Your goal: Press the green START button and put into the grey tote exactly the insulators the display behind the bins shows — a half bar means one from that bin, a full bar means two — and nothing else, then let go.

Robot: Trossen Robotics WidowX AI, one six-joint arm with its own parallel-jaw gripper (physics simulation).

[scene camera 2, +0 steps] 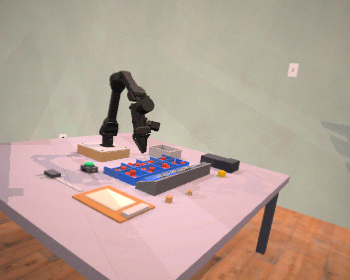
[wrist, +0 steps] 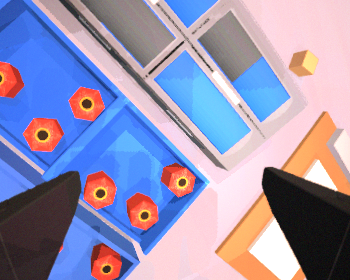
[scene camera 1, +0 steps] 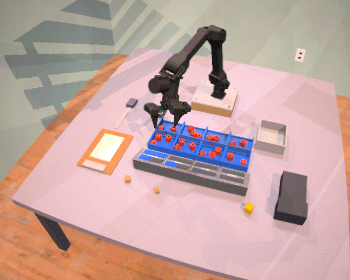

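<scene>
My gripper [scene camera 1: 165, 125] [scene camera 2: 143, 151] [wrist: 172, 178] is open and empty above the left end of the blue bins [scene camera 1: 200, 158] [scene camera 2: 117, 173] [wrist: 85, 135]. Red insulators lie in the bins; three insulators [wrist: 100, 190] [wrist: 142, 211] [wrist: 178, 180] lie in the end bin beside the display in the wrist view. The display [scene camera 1: 190, 175] [scene camera 2: 175, 182] [wrist: 296, 111] shows blue bars; at its end, the near cell is full and the outer cell half filled. The green button [scene camera 2: 89, 164] stands left of the bins, mostly hidden in scene camera 1. The grey tote [scene camera 1: 270, 145] [scene camera 2: 172, 152] looks empty.
An orange board [scene camera 1: 121, 150] [scene camera 2: 85, 197] [wrist: 240, 240] lies left of the display. Small orange cubes [scene camera 1: 127, 178] [scene camera 1: 157, 190] [scene camera 2: 169, 199] [wrist: 303, 63], a yellow cube [scene camera 1: 249, 208] [scene camera 2: 222, 173] and a dark block [scene camera 1: 291, 197] [scene camera 2: 220, 162] stand around. A dark-headed tool [scene camera 1: 132, 102] [scene camera 2: 52, 173] lies left.
</scene>
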